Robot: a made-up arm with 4 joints.
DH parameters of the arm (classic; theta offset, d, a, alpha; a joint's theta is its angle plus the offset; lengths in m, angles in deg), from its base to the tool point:
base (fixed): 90 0.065 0 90
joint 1: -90 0.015 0.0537 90
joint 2: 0 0.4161 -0.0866 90
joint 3: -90 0.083 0.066 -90
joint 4: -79.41 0 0.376 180
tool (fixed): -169.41 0.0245 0 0
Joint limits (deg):
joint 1: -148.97..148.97
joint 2: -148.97..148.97
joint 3: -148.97..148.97
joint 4: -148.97..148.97
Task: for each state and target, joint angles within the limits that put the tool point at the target. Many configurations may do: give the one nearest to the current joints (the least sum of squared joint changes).
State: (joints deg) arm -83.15 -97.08 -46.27 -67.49
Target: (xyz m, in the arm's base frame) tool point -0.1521 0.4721 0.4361
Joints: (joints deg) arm -118.36 -76.10 -59.24 -60.63
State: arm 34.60 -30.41 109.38 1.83
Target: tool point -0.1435 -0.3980 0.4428
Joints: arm 0.06 -61.76 108.60 -18.41
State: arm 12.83 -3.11 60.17 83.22
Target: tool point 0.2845 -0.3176 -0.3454
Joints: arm 24.58 42.42 99.53 103.84
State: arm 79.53 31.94 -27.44 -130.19
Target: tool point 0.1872 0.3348 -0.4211
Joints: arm 120.24 18.00 -43.70 -142.19
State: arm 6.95 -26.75 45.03 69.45
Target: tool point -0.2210 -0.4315 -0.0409
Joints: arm -32.64 -24.32 78.79 76.12
